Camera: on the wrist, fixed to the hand. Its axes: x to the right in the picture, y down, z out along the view.
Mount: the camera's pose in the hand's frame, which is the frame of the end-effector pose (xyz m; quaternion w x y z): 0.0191 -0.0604 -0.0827 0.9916 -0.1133 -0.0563 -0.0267
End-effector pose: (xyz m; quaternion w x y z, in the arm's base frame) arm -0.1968 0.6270 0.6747 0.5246 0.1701 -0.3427 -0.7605
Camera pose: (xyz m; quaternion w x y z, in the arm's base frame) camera -0.1943 0.5941 0.5759 0.4999 0.0756 -0.2787 -0.8166
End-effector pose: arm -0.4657 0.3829 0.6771 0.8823 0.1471 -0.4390 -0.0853
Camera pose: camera -0.3894 0.3359 0.6240 0.8645 0.0528 -0.4714 -0.1662
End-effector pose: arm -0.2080 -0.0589 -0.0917 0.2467 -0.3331 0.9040 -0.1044
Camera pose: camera -0.2299 -0.1150 -0.0067 0.2550 -0.3883 0.8855 0.0111
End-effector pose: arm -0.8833 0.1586 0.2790 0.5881 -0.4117 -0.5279 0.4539
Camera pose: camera -0.7945 0.1616 0.3333 0.5189 -0.4352 -0.6190 0.3977
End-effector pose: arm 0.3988 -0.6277 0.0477 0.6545 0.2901 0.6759 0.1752
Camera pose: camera 0.3079 -0.6505 0.0023 0.7246 0.2053 0.6213 0.2165
